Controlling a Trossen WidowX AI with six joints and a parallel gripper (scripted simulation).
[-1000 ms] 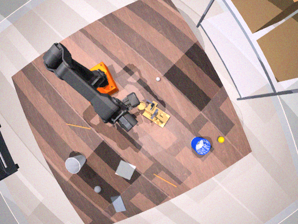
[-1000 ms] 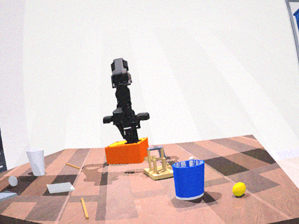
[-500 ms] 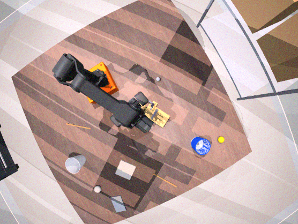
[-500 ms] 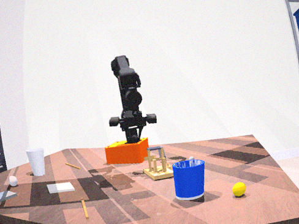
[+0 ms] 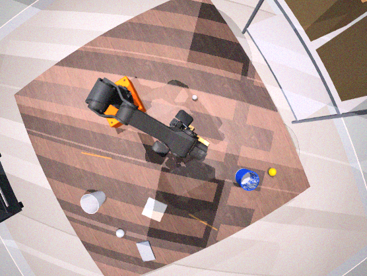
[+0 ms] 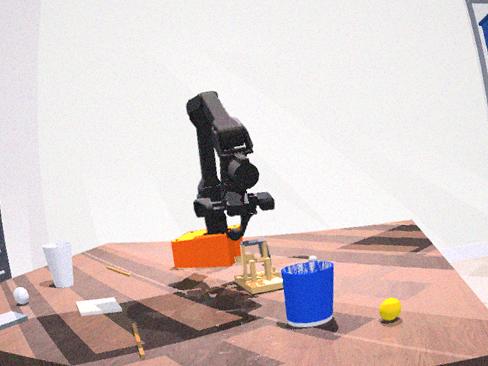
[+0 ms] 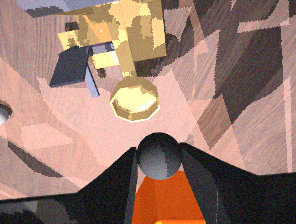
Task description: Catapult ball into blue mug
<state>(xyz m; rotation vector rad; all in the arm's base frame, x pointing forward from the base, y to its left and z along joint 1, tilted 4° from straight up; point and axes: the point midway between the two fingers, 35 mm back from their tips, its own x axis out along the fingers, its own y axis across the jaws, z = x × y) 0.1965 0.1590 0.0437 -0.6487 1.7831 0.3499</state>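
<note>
My gripper tip is now 130 mm past the grey ball, 160 mm to the right of it and 90 mm above it. Also, from my gripper tip: white flat block: 350 mm ahead, 190 mm to the right, 100 mm below; dark ball: 10 mm above; blue mug: 310 mm ahead, 280 mm to the left, 80 mm below.
</note>
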